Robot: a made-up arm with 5 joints. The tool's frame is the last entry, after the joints.
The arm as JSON. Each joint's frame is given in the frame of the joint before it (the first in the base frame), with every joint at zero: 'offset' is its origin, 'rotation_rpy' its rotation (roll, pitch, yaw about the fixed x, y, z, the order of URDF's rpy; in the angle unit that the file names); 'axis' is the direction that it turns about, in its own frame. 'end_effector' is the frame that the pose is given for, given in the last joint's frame.
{
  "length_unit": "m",
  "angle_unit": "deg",
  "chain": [
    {
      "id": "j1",
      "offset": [
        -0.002,
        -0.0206,
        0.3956
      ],
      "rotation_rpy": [
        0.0,
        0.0,
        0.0
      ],
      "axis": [
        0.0,
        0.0,
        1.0
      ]
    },
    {
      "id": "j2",
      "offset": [
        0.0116,
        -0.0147,
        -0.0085
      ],
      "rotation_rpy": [
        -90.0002,
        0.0,
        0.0
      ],
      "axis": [
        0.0,
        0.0,
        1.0
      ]
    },
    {
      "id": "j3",
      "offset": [
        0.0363,
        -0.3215,
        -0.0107
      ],
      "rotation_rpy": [
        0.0,
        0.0,
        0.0
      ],
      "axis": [
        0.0,
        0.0,
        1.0
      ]
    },
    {
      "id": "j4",
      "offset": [
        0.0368,
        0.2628,
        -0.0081
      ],
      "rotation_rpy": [
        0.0,
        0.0,
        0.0
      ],
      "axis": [
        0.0,
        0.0,
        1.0
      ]
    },
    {
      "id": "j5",
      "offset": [
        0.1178,
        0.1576,
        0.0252
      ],
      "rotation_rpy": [
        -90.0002,
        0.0,
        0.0
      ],
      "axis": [
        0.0,
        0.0,
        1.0
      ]
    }
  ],
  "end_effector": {
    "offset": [
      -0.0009,
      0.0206,
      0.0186
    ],
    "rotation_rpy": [
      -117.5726,
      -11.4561,
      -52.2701
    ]
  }
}
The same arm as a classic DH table. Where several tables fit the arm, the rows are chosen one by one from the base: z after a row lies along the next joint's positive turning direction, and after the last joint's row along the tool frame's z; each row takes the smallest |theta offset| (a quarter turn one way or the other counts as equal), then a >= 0, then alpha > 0; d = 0 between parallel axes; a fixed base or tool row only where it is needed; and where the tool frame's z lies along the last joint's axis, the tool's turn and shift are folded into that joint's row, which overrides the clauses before.
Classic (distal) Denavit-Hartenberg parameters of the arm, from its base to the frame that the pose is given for. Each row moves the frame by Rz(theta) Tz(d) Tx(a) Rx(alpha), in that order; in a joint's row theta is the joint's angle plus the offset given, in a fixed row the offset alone. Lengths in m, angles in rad.
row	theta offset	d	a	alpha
base (fixed)	1.4740	0.0000	-0.0207	0.0000
j1	-1.4740	0.3871	0.0116	-1.5708
j2	-1.4584	0.0000	0.3235	0.0000
j3	-0.2516	0.0000	-0.2654	0.0000
j4	-1.4317	-0.0083	-0.1178	1.5708
j5	-1.0156	0.1813	0.0180	2.0417
tool (fixed)	2.9168	0.0113	0.0000	0.0000

